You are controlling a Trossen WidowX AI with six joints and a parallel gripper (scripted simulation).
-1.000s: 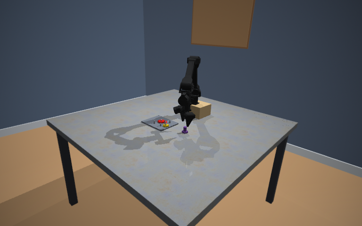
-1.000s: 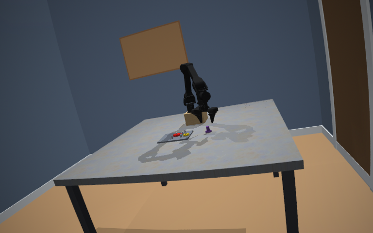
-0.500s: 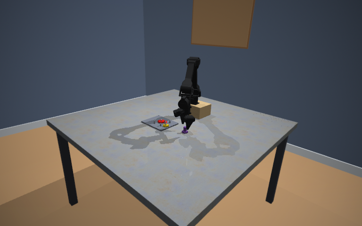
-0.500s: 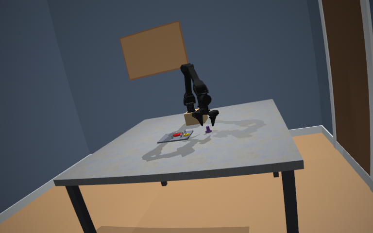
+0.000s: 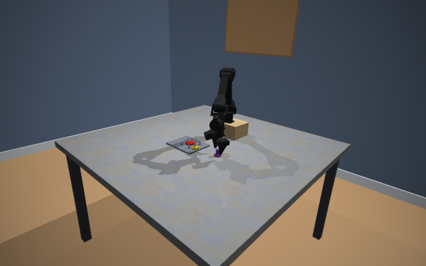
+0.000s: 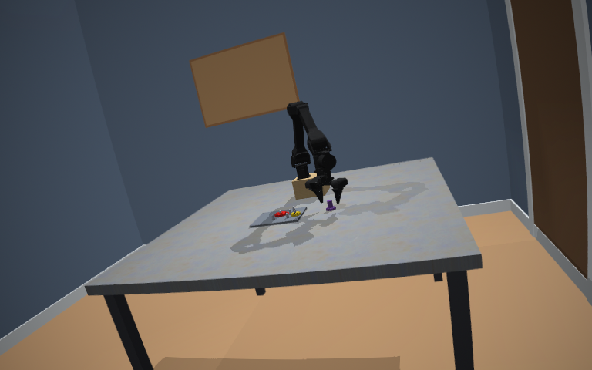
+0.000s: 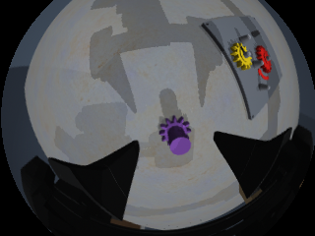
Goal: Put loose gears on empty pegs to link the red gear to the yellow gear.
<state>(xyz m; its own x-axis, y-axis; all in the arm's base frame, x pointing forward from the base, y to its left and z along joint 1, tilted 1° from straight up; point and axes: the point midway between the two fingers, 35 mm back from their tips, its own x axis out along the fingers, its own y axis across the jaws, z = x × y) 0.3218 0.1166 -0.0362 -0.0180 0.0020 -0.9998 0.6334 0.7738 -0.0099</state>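
My gripper tip is now 1 cm short of the yellow gear, 15 cm to the left of it and 1 cm above it. Round my gripper tip: red gear: 3 cm behind, 22 cm to the right, 1 cm below; then purple gear: 1 cm below.
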